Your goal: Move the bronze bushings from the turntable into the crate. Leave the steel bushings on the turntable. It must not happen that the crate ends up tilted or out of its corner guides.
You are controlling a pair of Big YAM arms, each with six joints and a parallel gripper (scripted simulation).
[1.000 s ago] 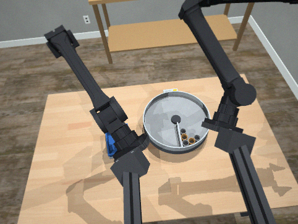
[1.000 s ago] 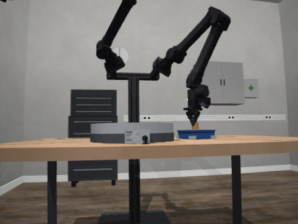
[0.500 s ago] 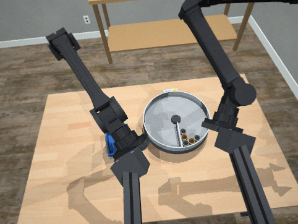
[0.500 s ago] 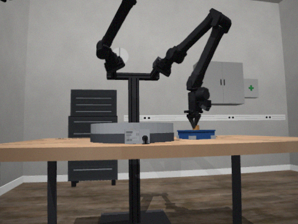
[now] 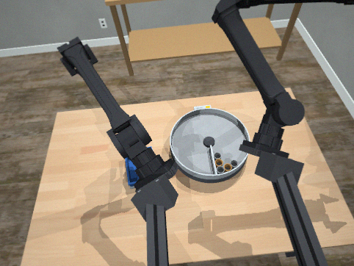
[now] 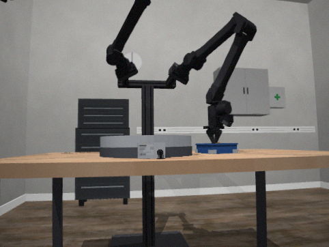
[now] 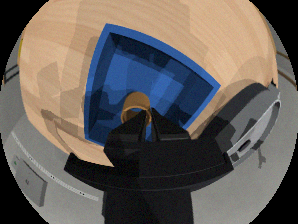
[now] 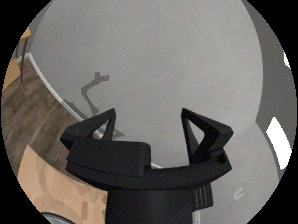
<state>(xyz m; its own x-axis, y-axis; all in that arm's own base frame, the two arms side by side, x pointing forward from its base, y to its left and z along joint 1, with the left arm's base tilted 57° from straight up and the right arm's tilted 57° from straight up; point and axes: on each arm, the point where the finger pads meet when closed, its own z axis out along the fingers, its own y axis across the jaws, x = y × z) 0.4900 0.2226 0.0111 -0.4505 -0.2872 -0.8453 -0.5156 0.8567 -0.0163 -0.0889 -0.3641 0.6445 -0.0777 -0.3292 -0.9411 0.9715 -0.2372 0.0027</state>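
Right now the blue crate is 20 mm below my left hand, 10 mm to the left of it and 10 mm behind it.
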